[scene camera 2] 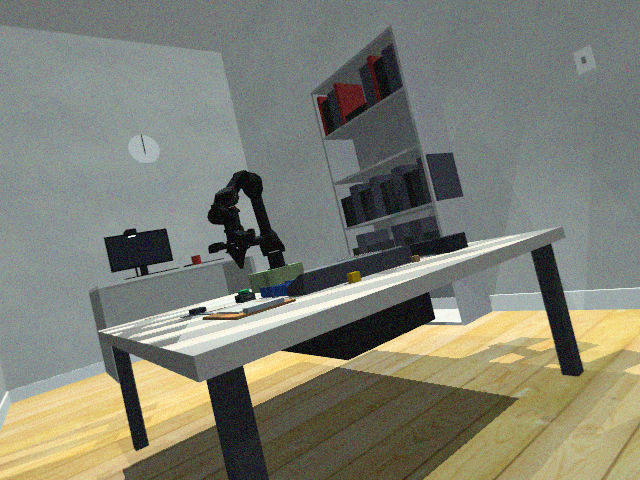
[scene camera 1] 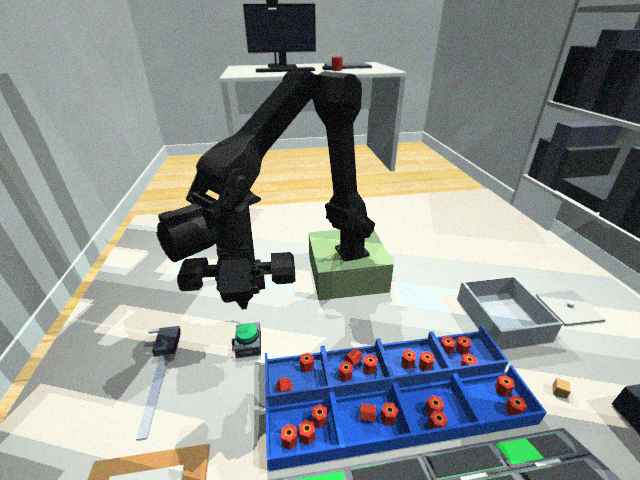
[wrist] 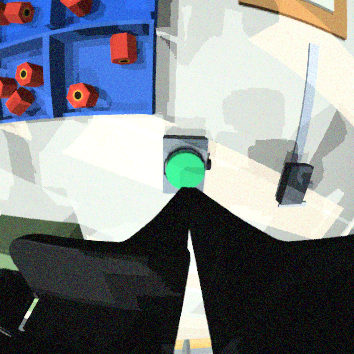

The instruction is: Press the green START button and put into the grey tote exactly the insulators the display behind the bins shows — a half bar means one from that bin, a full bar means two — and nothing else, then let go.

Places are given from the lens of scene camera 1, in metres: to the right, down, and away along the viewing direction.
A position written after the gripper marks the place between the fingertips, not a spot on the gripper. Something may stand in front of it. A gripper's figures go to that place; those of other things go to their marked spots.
gripper [scene camera 1: 244, 307]: -0.14, 0.12, 0.61
grey tote [scene camera 1: 514, 317]: 0.42, 0.17, 0.73
wooden board [scene camera 1: 194, 455]: -0.19, 0.32, 0.50
display panel [scene camera 1: 582, 452]: 0.36, 0.29, 0.47
The marked spots on the display panel and the grey tote are 0.30 m apart.
